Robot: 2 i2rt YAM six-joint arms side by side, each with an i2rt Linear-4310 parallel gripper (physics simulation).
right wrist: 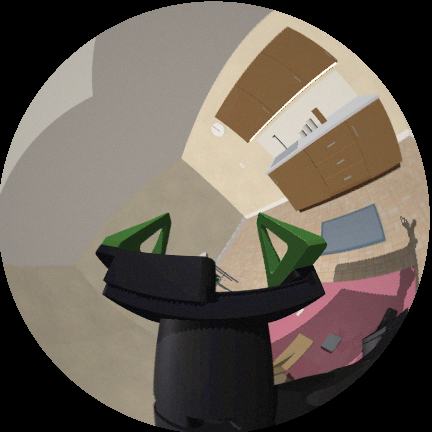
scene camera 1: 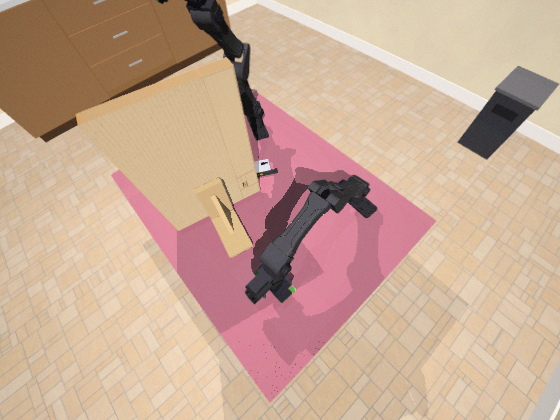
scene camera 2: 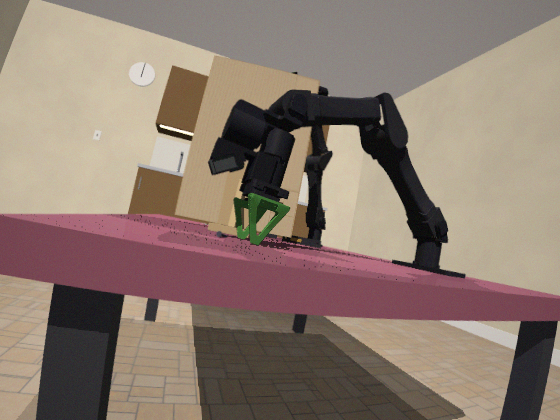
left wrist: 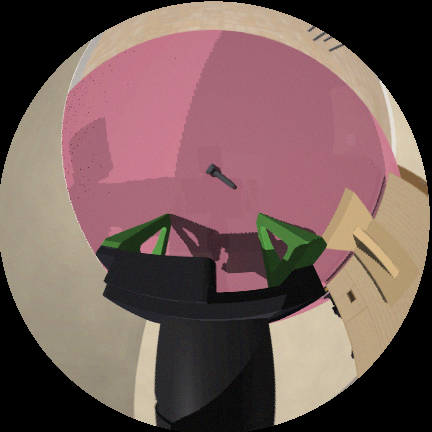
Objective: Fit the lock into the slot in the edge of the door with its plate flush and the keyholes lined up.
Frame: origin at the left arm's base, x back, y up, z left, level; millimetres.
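Seen in the pictures: left gripper, fingertip midpoint: [scene camera 2: 246, 241] [left wrist: 213, 217]; right gripper, fingertip midpoint: [right wrist: 213, 216]; left arm's base, origin of the base link: [scene camera 1: 354, 198] [scene camera 2: 425, 270]; right arm's base, origin of the base link: [scene camera 1: 257, 126].
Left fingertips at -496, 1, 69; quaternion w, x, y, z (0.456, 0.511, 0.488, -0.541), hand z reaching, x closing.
Observation:
Pixels of each thing's top centre, then the offset from my left fingertips to it, as dx, dy, dz. "spot": a spot on its surface instead. Level surfaces: height alone.
- pale wooden door, surface spot: [scene camera 1: 160, 145] spot: -38, +442, -402
- whitish box, middle of its top: [scene camera 2: 303, 237] [scene camera 1: 261, 165] +294, +25, -461
- dark plate, surface spot: [scene camera 1: 269, 173] spot: +303, +7, -412
- wooden foot, surface spot: [left wrist: 345, 225] [scene camera 1: 238, 244] spot: -6, +17, -215
- dark bolt, middle of its top: [left wrist: 221, 177] -44, +9, -4
- pink table, its level: dy -1
- grey block, middle of its top: [right wrist: 331, 341] +210, +35, -647
The pale wooden door [scene camera 1: 160, 145] [scene camera 2: 240, 82] [left wrist: 374, 325] stands upright on the pink table. Its keyhole [scene camera 1: 245, 184] [left wrist: 351, 296] is low, near one side edge. What I take to be the lock, a whitish box [scene camera 1: 263, 165] with a dark plate [scene camera 1: 269, 173], lies beside that edge, partly hidden by the door; the slot is hidden. My left gripper [scene camera 1: 274, 281] [scene camera 2: 249, 240] [left wrist: 213, 217] is open and empty, low over the table and away from the lock. My right gripper [right wrist: 213, 216] is open and empty, pointing toward the room.
A wooden foot [scene camera 1: 240, 244] [left wrist: 345, 225] supports the door. A dark bolt [left wrist: 221, 176] lies on the pink table [scene camera 1: 400, 225] [left wrist: 145, 75] ahead of my left fingers. My right arm [scene camera 1: 245, 95] stands behind the door. A grey block [right wrist: 331, 342] shows in the right wrist view.

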